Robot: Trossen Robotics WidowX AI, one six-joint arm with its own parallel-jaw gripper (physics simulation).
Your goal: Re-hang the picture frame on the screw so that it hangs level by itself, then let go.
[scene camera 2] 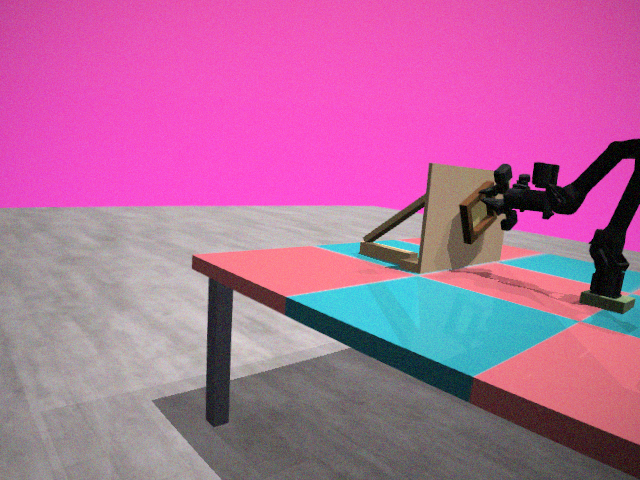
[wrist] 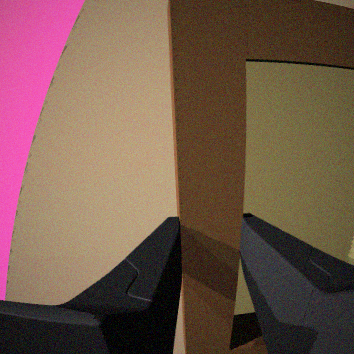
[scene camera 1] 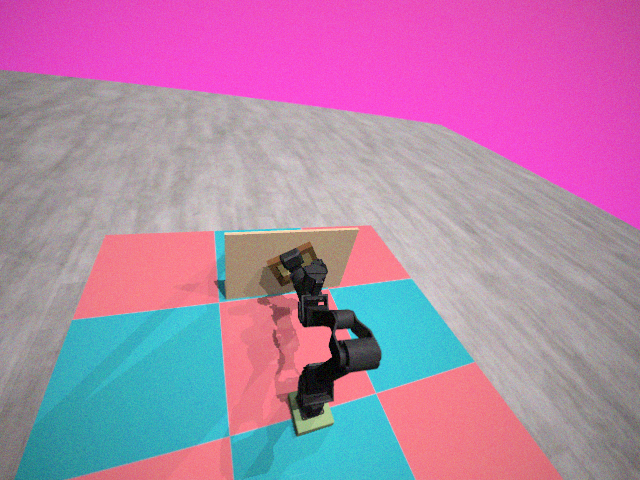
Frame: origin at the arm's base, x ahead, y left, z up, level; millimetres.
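Seen in the pictures: gripper, fingertip midpoint: (scene camera 2: 479, 195) (wrist: 208, 226); arm's base at its link origin: (scene camera 2: 605, 294) (scene camera 1: 309, 404).
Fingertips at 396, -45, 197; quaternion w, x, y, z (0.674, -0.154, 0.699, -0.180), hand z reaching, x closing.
Observation:
Pixels of each thing's middle, then the offset from my fingertips to it, as dx, dy, dz. Level surfaces: height alone.
- brown picture frame at the middle of its body: (wrist: 331, 215) (scene camera 2: 478, 211) (scene camera 1: 295, 264) +7, -21, -51
- turquoise checkered table at its surface level: dz -222
- slanted wooden brace at the middle of its body: (scene camera 2: 400, 217) +175, +145, -88
- low wooden foot at the middle of its body: (scene camera 2: 387, 253) +209, +143, -203
The brown picture frame (scene camera 1: 304, 246) (scene camera 2: 466, 225) (wrist: 210, 130) is in front of the upright tan board (scene camera 1: 242, 268) (scene camera 2: 438, 211) (wrist: 110, 125). It is tilted, its right side higher in scene camera 1, and its shadow falls on the board. In scene camera 2 it seems to stand a little off the board. My gripper (scene camera 2: 484, 196) (wrist: 208, 226) is shut on one bar of the frame, one finger outside the bar and one inside the opening. The screw does not show in any view; whether the frame touches it is hidden.
The board stands on the pink and turquoise checkered table (scene camera 1: 144, 361) (scene camera 2: 403, 320). Behind it are a slanted wooden brace (scene camera 2: 395, 219) and a low wooden foot (scene camera 2: 385, 252). The arm's green base plate (scene camera 1: 315, 424) (scene camera 2: 602, 300) is in front of the board.

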